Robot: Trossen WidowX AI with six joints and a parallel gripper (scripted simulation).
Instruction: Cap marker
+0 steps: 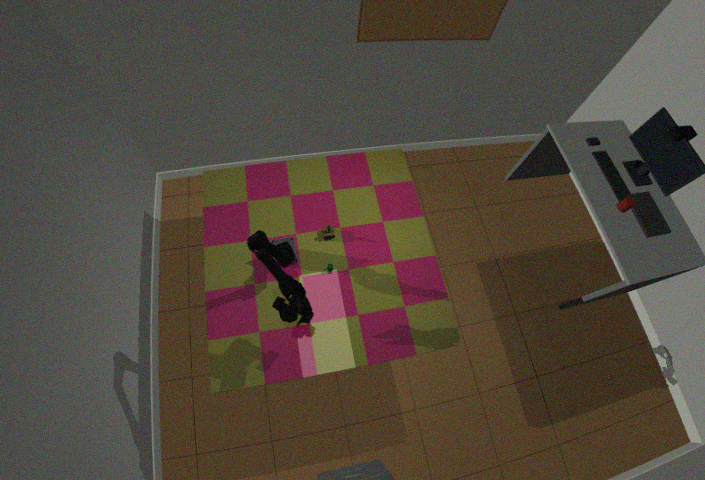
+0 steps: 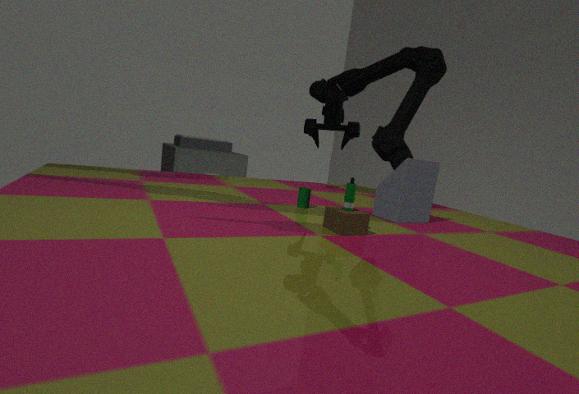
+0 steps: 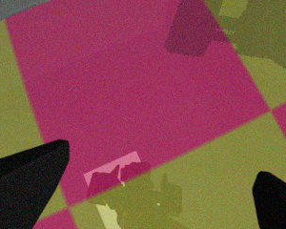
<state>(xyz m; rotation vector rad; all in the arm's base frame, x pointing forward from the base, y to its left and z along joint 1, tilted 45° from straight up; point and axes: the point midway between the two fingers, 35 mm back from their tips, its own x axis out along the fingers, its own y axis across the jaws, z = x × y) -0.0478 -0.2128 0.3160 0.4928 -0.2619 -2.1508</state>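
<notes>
My gripper tip is now 290 mm short of the green cap, 240 mm to the right of it and 130 mm above it. Also, from my gripper tip: brown holder block 450 mm to the left, 340 mm ahead, 140 mm below.
</notes>
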